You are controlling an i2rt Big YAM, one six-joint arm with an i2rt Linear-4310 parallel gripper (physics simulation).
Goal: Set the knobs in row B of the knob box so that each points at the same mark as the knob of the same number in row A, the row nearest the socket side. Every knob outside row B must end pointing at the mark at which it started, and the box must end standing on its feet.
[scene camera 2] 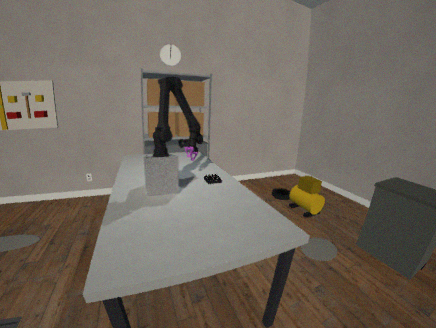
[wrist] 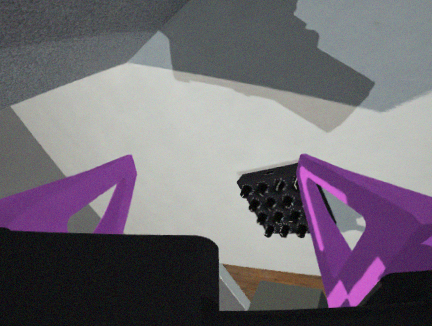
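Where they show: gripper, fingertip midpoint: (scene camera 2: 190, 159) (wrist: 216, 163); arm's base at its link origin: (scene camera 2: 160, 156).
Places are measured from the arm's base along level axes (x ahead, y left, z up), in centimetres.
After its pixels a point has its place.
Observation:
The black knob box (scene camera 2: 213, 179) @(z -20.3, x 37.4, y -1.7 cm) (wrist: 274, 209) @(z -21.1, x 39.2, y 1.2 cm) stands on the table with its knobs up. In the wrist view it lies right of the middle, and the right finger hides part of its right side. Its knobs are in several rows; the marks they point at are too small to read. My gripper (scene camera 2: 191, 153) @(z -6.9, x 24.3, y 11.5 cm) (wrist: 216, 163) @(z -6.9, x 24.3, y 11.5 cm) is open and empty, with its two magenta fingers wide apart. It hangs above the table, behind the box in the scene view, and does not touch it.
The arm stands on a grey block (scene camera 2: 161, 175) @(z -10.2, x -1.5, y -7.3 cm) on the pale table (scene camera 2: 200, 240) @(z -23.3, x 3.3, y -57.3 cm), left of the box. A shelf unit (scene camera 2: 143, 115) stands behind the table. A yellow tank (scene camera 2: 307, 199) and a grey cabinet (scene camera 2: 397, 225) stand on the floor at the right.

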